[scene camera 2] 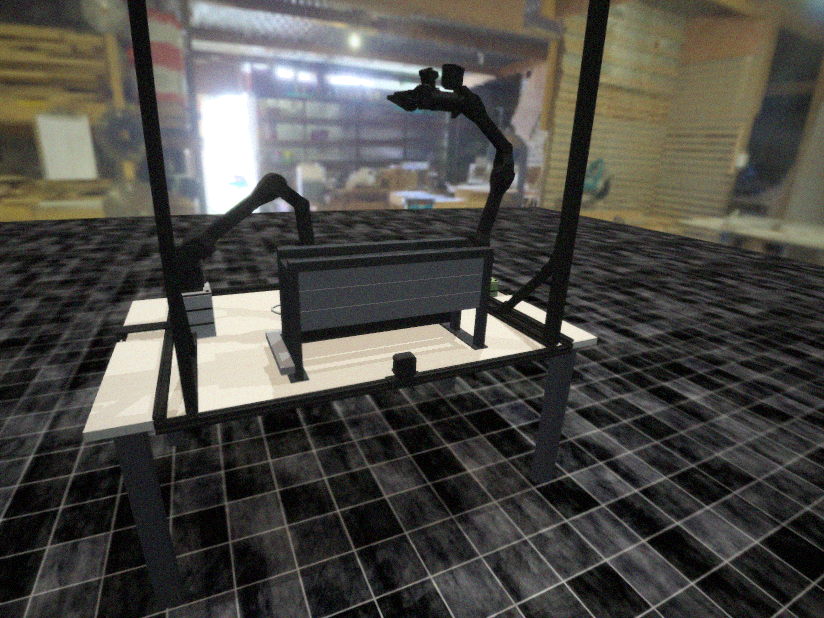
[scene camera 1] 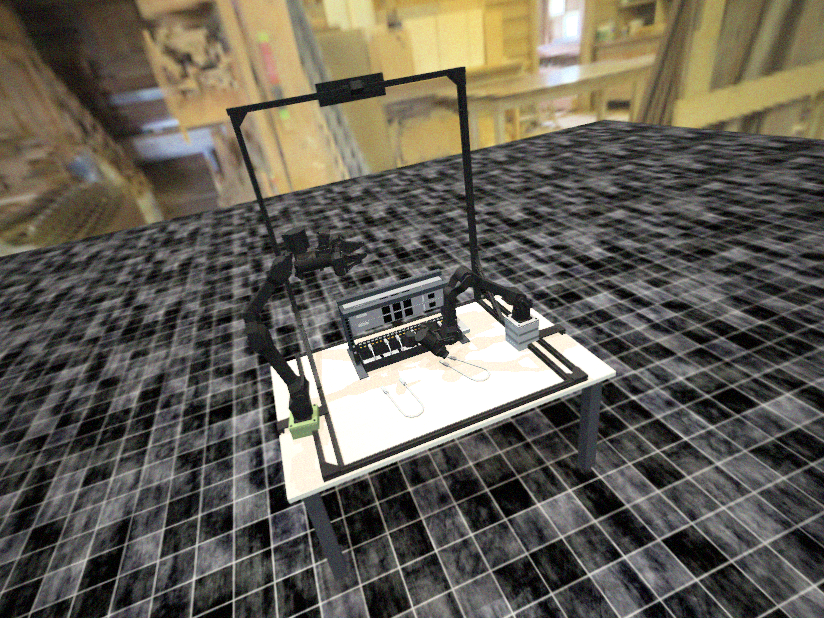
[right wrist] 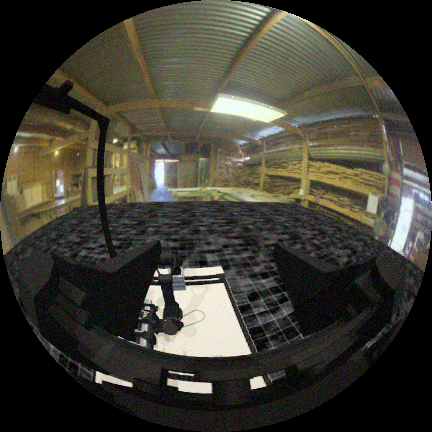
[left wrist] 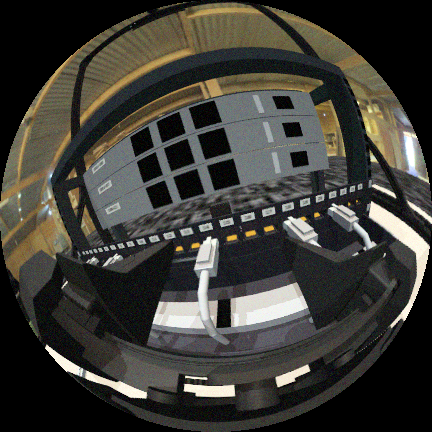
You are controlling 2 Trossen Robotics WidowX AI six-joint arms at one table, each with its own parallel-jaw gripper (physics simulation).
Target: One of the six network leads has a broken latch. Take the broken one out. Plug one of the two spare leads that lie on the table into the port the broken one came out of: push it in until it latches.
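Frame: origin at the left arm's base, x ahead, y left, z up, level; centimetres.
Where they show: left gripper, fingertip midpoint: (scene camera 1: 417, 330) (left wrist: 229, 244); right gripper, fingertip midpoint: (scene camera 2: 390, 95) (scene camera 1: 365, 248) (right wrist: 218, 248); left arm's base, link origin: (scene camera 2: 189, 288) (scene camera 1: 521, 317) (right wrist: 175, 271); right arm's base, link origin: (scene camera 1: 303, 415).
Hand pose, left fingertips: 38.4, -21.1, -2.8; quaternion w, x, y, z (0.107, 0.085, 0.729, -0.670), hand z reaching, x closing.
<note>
Each offset is from my left fingertips to the top centre of the thing, as dx, dy, dz. "pt": to the spot under its first point. Level surfaces: height alone.
Leads with pale plugs sit in the dark port panel (left wrist: 260, 262). One plug {pt +1.7, +1.1, +0.1} (left wrist: 206, 257) stands between the open fingers of my left gripper (left wrist: 229, 244), nearer the left-hand finger in the left wrist view, untouched. Other plugs {pt -5.1, +0.9, +0.1} (left wrist: 300, 230) {pt -10.1, +0.9, -0.2} (left wrist: 343, 216) {pt +14.0, -1.2, -0.2} (left wrist: 112, 260) show to either side. I cannot tell which latch is broken. Two looped spare leads (scene camera 1: 386, 392) {pt -10.3, +33.4, -8.9} (scene camera 1: 479, 380) lie on the table in front; one spare lead {pt -11.0, +33.9, -8.6} (right wrist: 204, 315) shows in the right wrist view. My right gripper (scene camera 1: 359, 256) (scene camera 2: 391, 98) (right wrist: 218, 248) is open and empty, high above the table.
A grey-fronted rack unit {+3.9, -13.2, +14.8} (scene camera 1: 362, 319) (scene camera 2: 389, 292) (left wrist: 250, 120) stands above and behind the port panel. A tall black frame (scene camera 1: 467, 166) (scene camera 2: 156, 186) (right wrist: 102, 190) rises over the white table {dz -9.4} (scene camera 1: 372, 432) (scene camera 2: 226, 385). The grey arm base (scene camera 1: 521, 331) and green arm base (scene camera 1: 304, 425) stand at opposite sides.
</note>
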